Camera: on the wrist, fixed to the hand. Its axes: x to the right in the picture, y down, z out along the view.
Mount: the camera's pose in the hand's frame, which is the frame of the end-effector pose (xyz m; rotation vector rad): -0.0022 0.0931 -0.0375 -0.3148 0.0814 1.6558
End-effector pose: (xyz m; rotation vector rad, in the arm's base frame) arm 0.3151 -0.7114 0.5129 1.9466 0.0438 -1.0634
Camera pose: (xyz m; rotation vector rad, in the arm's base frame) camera 0.3766 -0.7399 0.5870 1.0801 -1.0796 0.1591
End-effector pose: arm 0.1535 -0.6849 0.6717 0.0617 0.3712 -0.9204
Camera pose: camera 0.2148 -0.6187 0.6276 0.0901 0.3921 0.7782
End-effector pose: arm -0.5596 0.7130 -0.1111 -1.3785 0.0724 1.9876
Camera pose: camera -0.5825 0.6264 -0.1564 1.0369 -0.7953 -1.9047
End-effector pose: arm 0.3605 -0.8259 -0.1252 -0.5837 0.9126 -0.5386
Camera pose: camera 0.3446 -0.7661 -0.2043 0.0597 1.2381 1.0886
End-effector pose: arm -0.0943 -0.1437 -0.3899 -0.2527 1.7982 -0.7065
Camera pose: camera -0.1120 -0.0557 -0.4349 0.9959 1.5337 0.7454
